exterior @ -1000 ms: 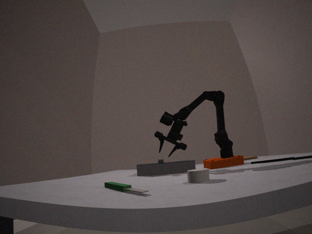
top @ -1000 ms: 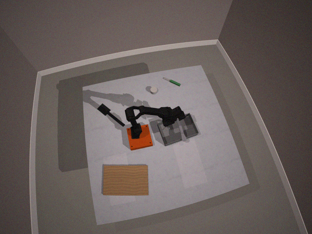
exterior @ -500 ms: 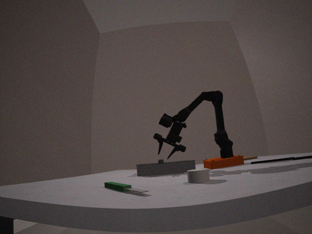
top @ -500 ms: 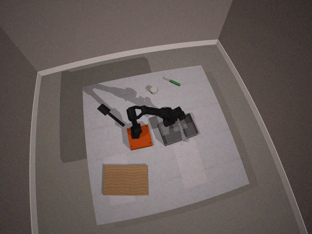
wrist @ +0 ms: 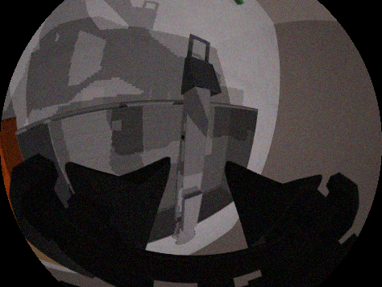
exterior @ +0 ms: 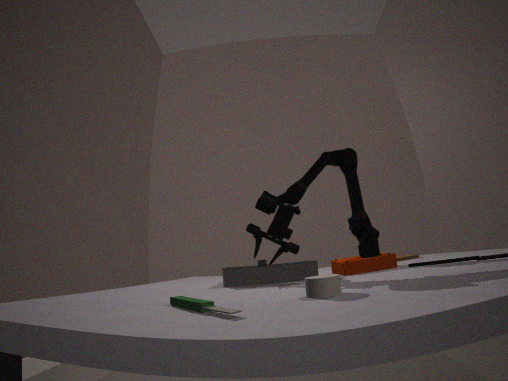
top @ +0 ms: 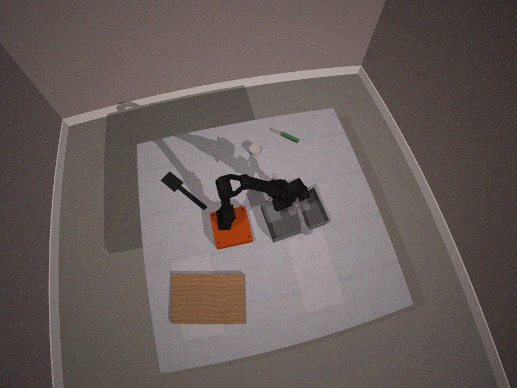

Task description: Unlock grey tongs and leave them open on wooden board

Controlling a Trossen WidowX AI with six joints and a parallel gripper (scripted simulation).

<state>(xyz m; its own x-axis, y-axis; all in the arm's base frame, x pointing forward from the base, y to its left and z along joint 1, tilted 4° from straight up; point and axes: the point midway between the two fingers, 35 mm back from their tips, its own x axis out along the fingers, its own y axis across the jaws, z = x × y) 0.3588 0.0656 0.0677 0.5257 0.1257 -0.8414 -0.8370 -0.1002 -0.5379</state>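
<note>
My gripper tip is 50 mm to the left of the roasting tin, 40 mm above it and 10 mm past it. Round my gripper tip: green-handled knife (480 mm to the left, 60 mm below, 10 mm ahead); black spatula (610 mm behind, 170 mm to the left, 70 mm below); white cylinder (370 mm to the left, 180 mm behind, 50 mm below).
</note>
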